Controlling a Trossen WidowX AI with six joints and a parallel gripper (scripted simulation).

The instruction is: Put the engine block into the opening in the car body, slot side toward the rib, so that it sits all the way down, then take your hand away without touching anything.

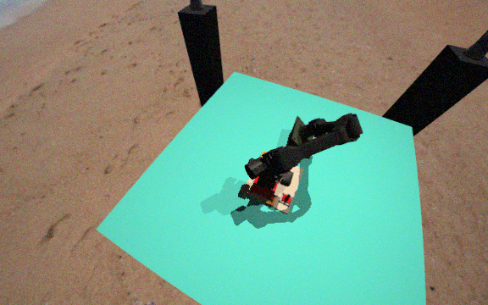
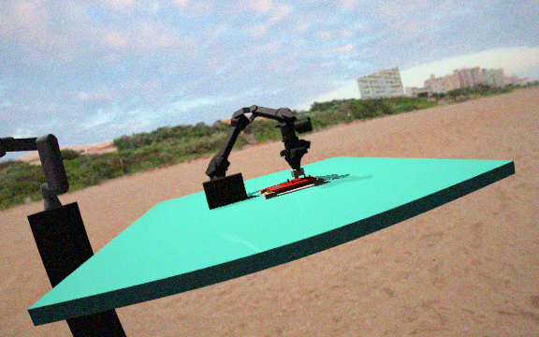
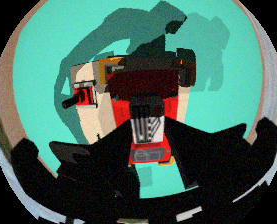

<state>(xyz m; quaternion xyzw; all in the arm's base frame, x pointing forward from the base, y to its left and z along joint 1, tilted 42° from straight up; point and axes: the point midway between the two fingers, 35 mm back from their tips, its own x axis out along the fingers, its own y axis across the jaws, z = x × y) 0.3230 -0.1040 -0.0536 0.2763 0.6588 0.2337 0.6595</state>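
The engine block lies 1 cm below my gripper tip. From my gripper tip the other things lie so: dark peg (4 cm ahead, 11 cm to the left, 3 cm below).
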